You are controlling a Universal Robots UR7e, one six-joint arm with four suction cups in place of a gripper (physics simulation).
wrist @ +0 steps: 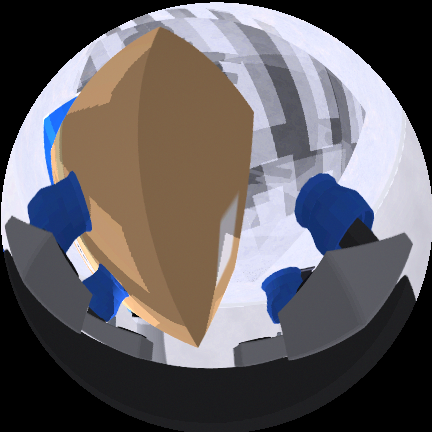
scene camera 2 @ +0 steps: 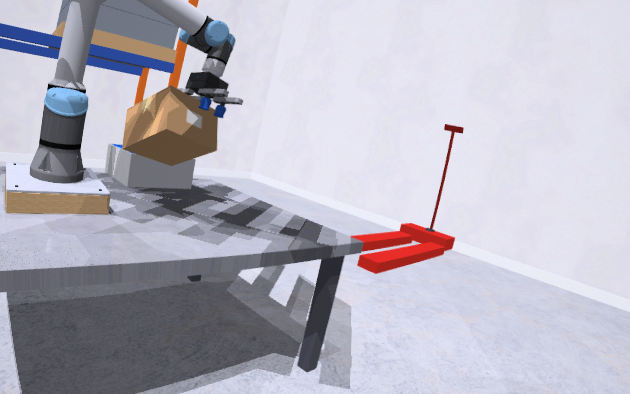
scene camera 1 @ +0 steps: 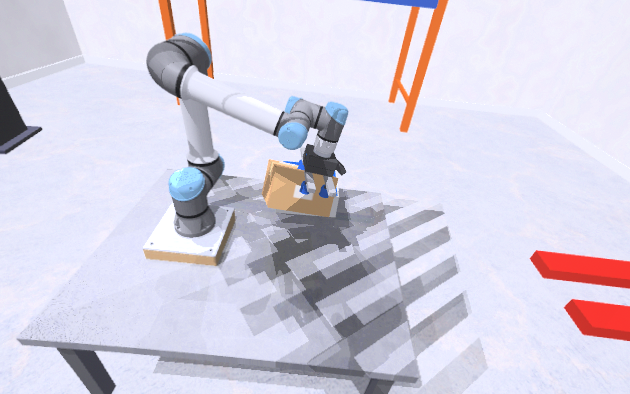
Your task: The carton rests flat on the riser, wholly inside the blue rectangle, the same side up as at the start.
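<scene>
The brown carton, with a white label on one side, hangs from my gripper. Two cups are at its top, on the left in the wrist view; the other two stand free beside its labelled side. The carton looks tilted, and part of its underside shows in scene camera 2. It is over the grey riser, partly in front of it in that view. Whether they touch cannot be told. Part of the blue rectangle shows; the carton hides the rest.
The table carries the arm's base plate, left of the riser in scene camera 2. An orange rack post stands behind. A red pallet truck is beyond the table's right side.
</scene>
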